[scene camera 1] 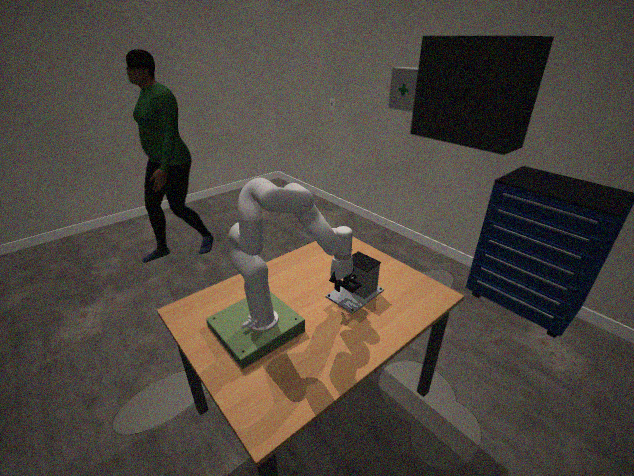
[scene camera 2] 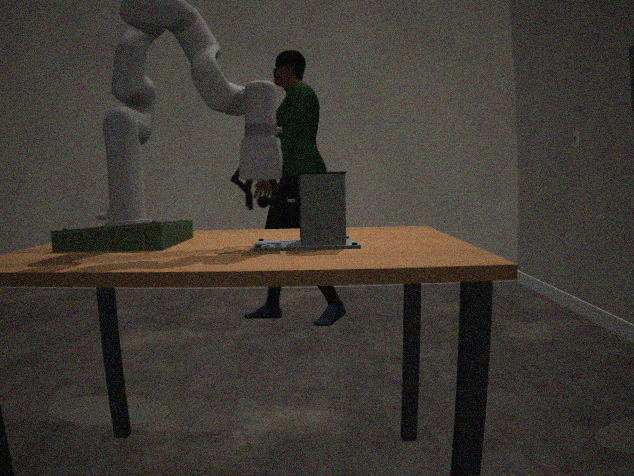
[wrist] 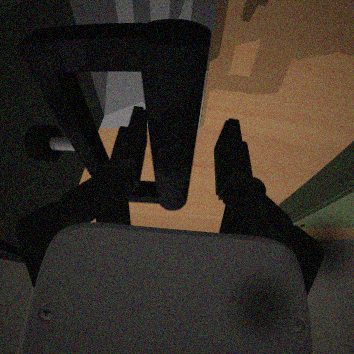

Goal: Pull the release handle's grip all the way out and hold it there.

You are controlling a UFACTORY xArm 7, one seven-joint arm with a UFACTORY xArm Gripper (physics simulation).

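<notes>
The release handle is a black frame with a thick round grip [scene camera 1: 353, 282] [scene camera 2: 263, 201] [wrist: 174, 90], standing out from the side of a dark grey box [scene camera 1: 369, 276] [scene camera 2: 322, 210]. A short light rod [scene camera 2: 290, 200] shows between grip and box. My gripper [scene camera 1: 342, 283] [scene camera 2: 258, 201] [wrist: 183, 128] points down at the grip and is open. In the wrist view, one finger is inside the frame's opening, close beside the grip; the other is outside it, with a visible gap. The fingertips reach about the grip's height in scene camera 2. Whether the near finger touches it, I cannot tell.
The box stands on a light base plate [scene camera 1: 351, 306] [scene camera 2: 276, 245] on the wooden table [scene camera 1: 409, 307] [scene camera 2: 409, 251]. The arm's green base block [scene camera 1: 230, 327] [scene camera 2: 102, 239] is at the other end. A person in green [scene camera 1: 158, 122] [scene camera 2: 302, 117] is beyond the table. A blue drawer cabinet [scene camera 1: 542, 251] stands by the wall.
</notes>
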